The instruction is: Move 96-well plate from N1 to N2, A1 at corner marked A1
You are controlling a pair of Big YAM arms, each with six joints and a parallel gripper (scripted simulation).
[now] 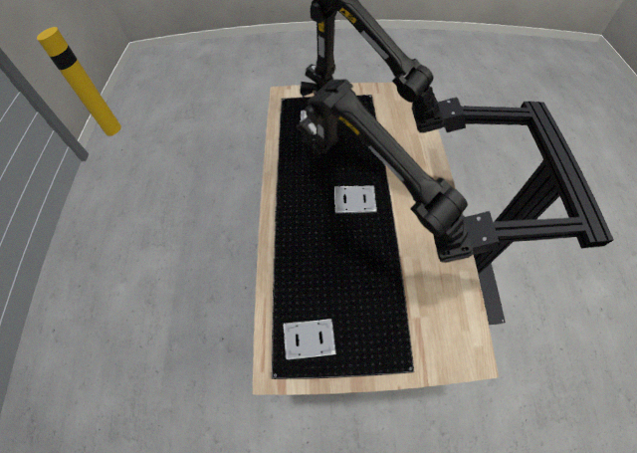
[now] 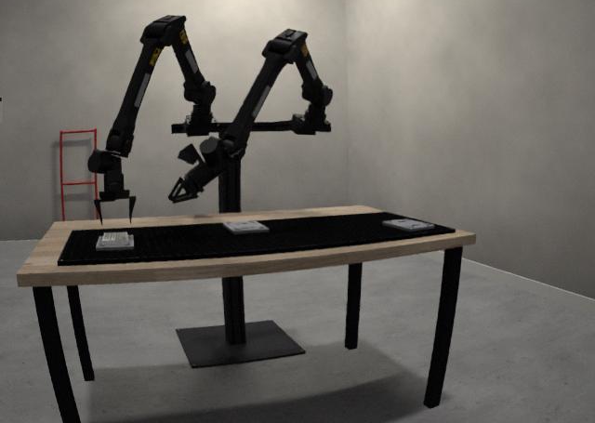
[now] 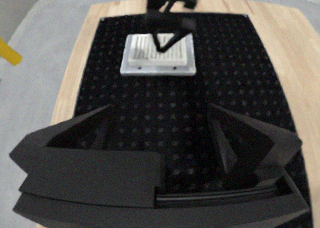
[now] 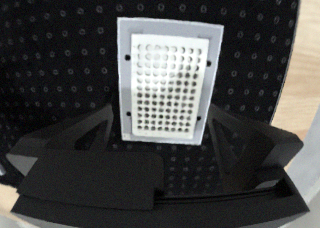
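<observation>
The white 96-well plate lies 1 cm ahead of my right hand, 1 cm to the right of it and 5 cm below it.
</observation>
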